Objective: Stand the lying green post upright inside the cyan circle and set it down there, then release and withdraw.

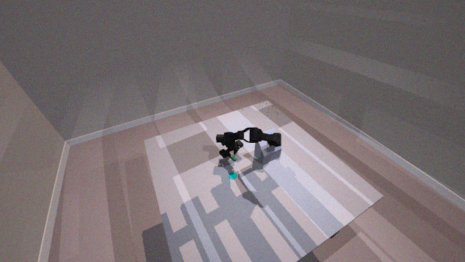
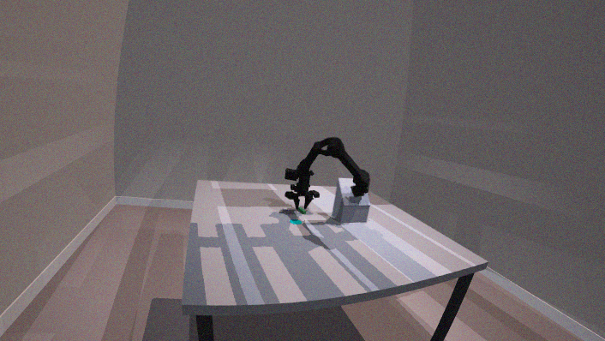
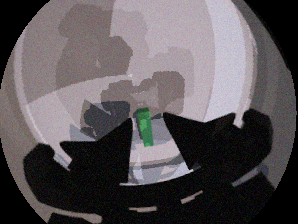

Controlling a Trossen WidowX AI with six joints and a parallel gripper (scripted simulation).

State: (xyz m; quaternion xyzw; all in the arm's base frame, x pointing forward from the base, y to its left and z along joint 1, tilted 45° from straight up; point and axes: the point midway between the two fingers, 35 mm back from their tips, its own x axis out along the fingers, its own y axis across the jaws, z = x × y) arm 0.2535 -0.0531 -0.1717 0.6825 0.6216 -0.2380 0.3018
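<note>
Now: the cyan circle 100 mm ahead of my gripper tip, 150 mm to the left of it and 10 mm below it. From my gripper tip the other things lie so: green post 20 mm to the left.
</note>
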